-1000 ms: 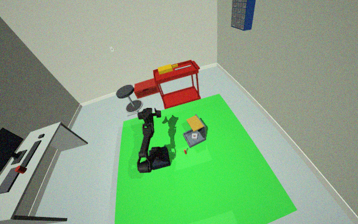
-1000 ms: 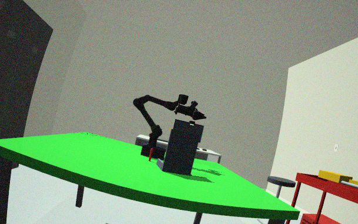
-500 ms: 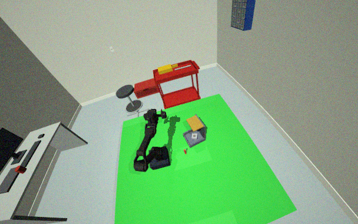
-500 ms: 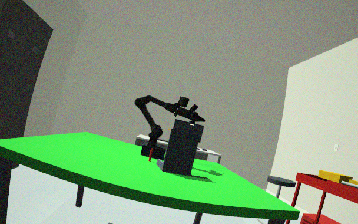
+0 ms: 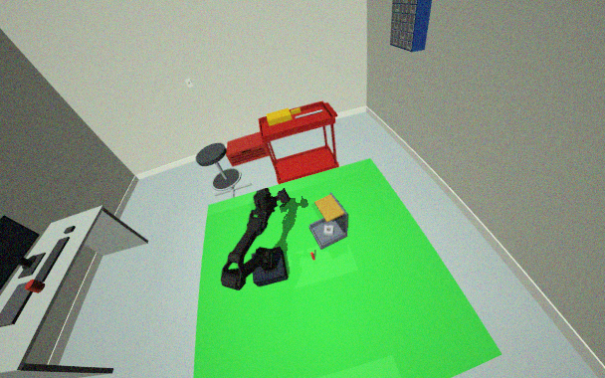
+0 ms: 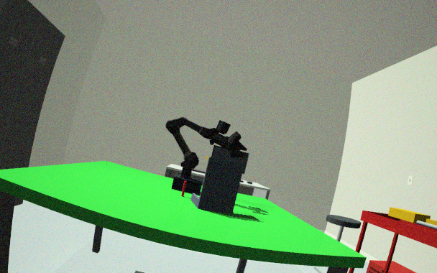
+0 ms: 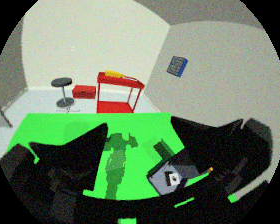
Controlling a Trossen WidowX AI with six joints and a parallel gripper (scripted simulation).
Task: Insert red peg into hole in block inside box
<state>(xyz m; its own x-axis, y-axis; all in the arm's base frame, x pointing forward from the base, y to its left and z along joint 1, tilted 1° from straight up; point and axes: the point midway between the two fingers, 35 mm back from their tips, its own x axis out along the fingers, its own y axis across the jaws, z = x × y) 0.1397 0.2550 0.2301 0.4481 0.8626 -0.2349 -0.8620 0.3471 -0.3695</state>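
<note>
Right now my gripper tip is 290 mm to the left of the red peg, 250 mm above it and 70 mm short of it. Also, from my gripper tip: orange roof (220 mm ahead, 160 mm to the right, 70 mm below); then box floor (290 mm below, 190 mm ahead, 160 mm to the right); then back wall (270 mm ahead, 170 mm below, 150 mm to the right).
</note>
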